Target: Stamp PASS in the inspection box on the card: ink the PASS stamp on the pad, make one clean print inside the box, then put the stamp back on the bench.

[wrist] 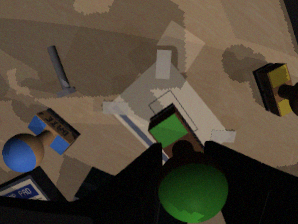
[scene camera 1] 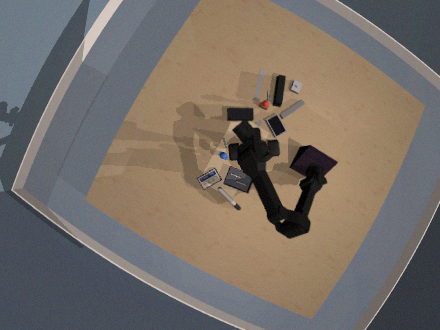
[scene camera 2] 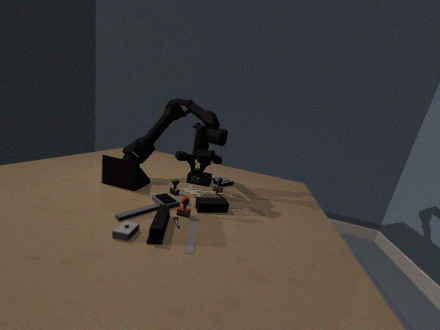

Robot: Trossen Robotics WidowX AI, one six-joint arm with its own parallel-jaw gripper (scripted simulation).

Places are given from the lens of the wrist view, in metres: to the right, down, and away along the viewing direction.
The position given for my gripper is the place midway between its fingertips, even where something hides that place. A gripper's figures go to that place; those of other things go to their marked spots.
my gripper (wrist: 182,149): 0.02, 0.02, 0.09
blue-knobbed stamp (wrist: 50,129): -0.09, 0.01, 0.14
